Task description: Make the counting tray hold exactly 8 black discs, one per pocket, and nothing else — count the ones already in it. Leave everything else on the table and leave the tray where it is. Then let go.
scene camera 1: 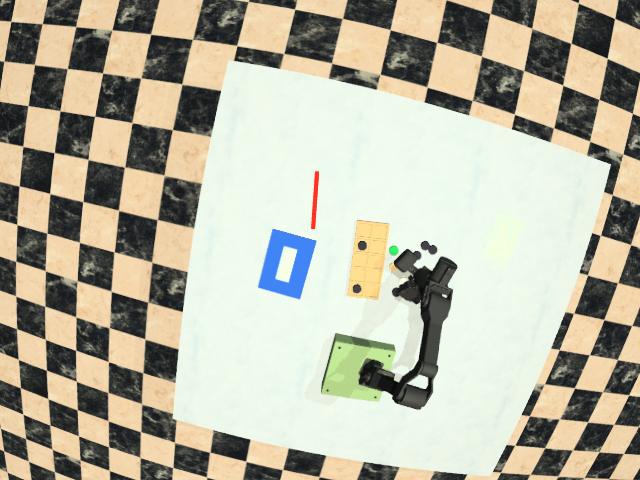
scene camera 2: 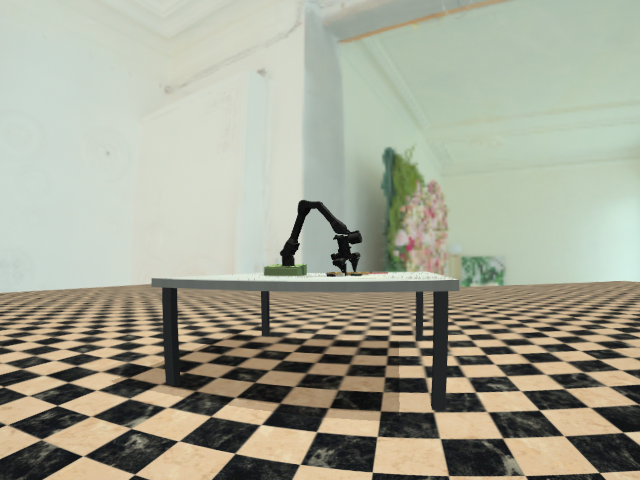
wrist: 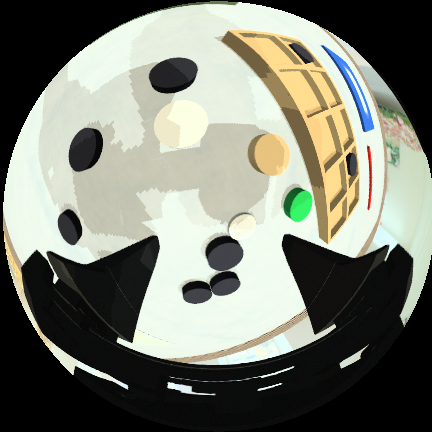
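Observation:
The tan counting tray (scene camera 1: 376,281) (wrist: 300,125) has two rows of pockets. One black disc (scene camera 1: 362,245) (wrist: 352,164) lies in a pocket toward the far end, and another black disc (scene camera 1: 356,288) (wrist: 301,53) lies in a near-end pocket. My gripper (scene camera 1: 408,277) (scene camera 2: 349,271) (wrist: 221,241) is open and empty, pointing down low over the table beside the tray. In the wrist view a loose black disc (wrist: 224,253) lies between the spread fingertips, with two touching black discs (wrist: 196,292) (wrist: 225,283) beyond it. Other loose black discs (wrist: 173,75) (wrist: 85,149) (wrist: 69,227) lie apart.
A green disc (scene camera 1: 393,250) (wrist: 300,205), a tan disc (wrist: 272,155), a small cream disc (wrist: 242,225) and a larger cream disc (wrist: 181,123) lie near the tray. A blue frame (scene camera 1: 272,260) (wrist: 369,124), a red bar (scene camera 1: 315,199) (wrist: 369,177) and a pale yellow pad (scene camera 1: 504,240) lie farther off.

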